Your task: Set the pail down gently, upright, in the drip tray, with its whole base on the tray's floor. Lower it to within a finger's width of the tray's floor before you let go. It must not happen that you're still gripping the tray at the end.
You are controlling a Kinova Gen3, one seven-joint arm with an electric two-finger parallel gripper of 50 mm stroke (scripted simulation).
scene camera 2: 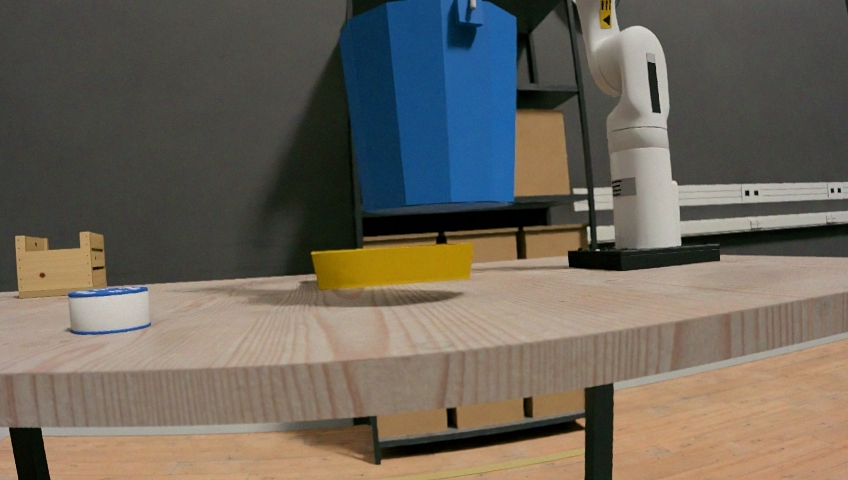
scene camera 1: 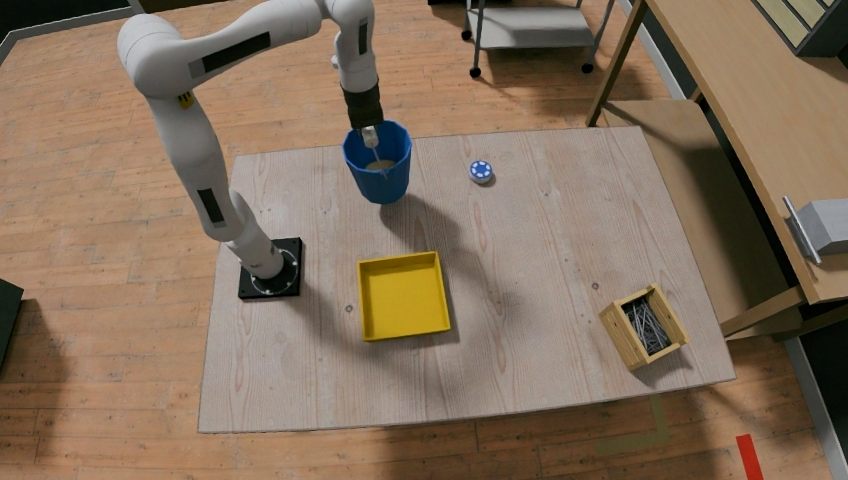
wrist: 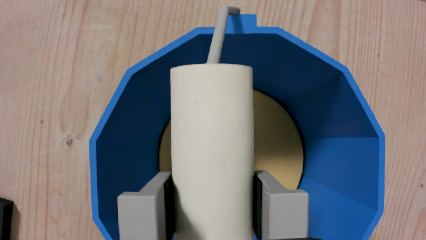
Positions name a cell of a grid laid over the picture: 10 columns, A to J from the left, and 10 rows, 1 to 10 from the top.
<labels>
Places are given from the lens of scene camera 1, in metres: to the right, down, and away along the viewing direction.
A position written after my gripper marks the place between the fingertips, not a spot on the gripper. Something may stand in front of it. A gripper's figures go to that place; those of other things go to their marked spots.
my gripper (scene camera 1: E3): -0.13, -0.26, 0.99
yellow drip tray (scene camera 1: E7): -0.06, 0.15, 1.12
blue pail (scene camera 1: E4): -0.08, -0.25, 1.15
</labels>
